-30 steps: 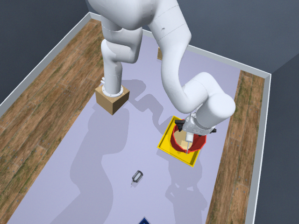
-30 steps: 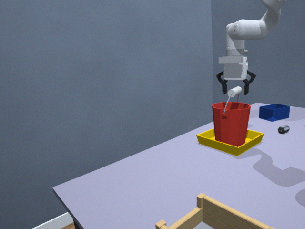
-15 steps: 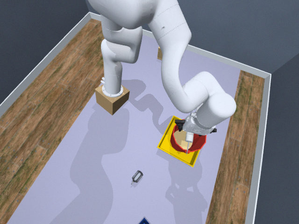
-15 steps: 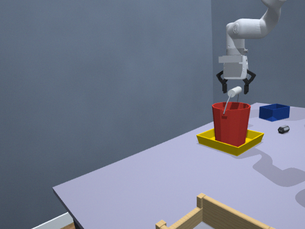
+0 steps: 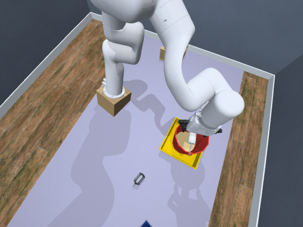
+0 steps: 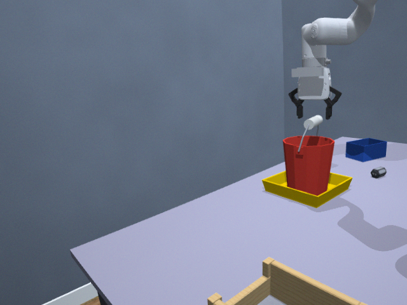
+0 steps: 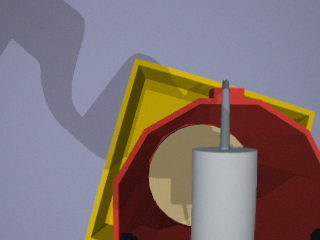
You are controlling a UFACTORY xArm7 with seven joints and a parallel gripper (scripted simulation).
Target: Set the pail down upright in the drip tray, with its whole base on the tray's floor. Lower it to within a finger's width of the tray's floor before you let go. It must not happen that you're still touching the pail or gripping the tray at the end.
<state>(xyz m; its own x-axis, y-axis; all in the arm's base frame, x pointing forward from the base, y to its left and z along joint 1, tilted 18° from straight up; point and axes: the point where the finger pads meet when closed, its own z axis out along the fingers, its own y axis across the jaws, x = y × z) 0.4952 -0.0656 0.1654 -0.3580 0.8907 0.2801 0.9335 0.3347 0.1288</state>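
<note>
My hand is 1 cm short of the pail handle and 5 cm above it. From my hand the other things lie so: red pail (1 cm ahead, 1 cm to the left, 11 cm below); then dark grey object (9 cm behind, 31 cm to the right, 25 cm below); then yellow drip tray (2 cm ahead, 1 cm to the left, 25 cm below).
</note>
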